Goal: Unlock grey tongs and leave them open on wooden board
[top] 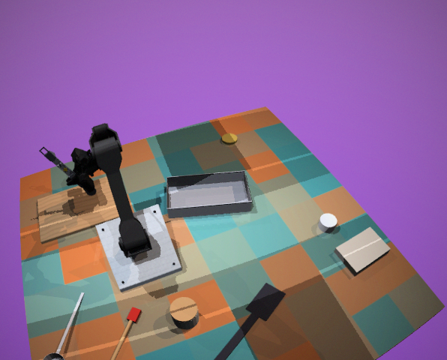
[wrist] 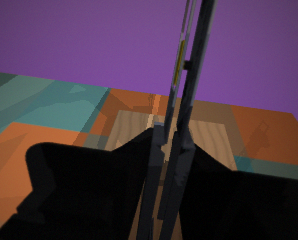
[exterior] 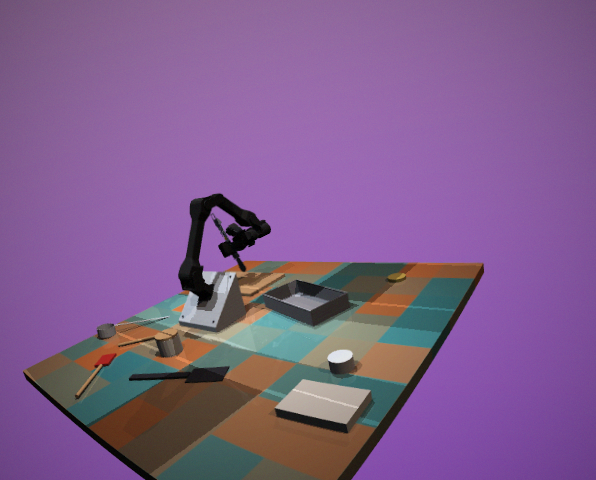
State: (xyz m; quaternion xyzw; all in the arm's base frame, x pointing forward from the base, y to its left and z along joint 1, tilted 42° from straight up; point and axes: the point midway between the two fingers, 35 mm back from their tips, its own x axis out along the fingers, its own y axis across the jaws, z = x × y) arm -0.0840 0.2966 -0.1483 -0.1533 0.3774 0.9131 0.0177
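My gripper tip is 30 mm to the right of the wooden board and 160 mm above it. Round my gripper tip: black spatula (310 mm ahead, 710 mm to the right, 170 mm below); pale flat block (780 mm ahead, 740 mm to the right, 160 mm below); roasting tin (470 mm ahead, 210 mm to the right, 140 mm below).
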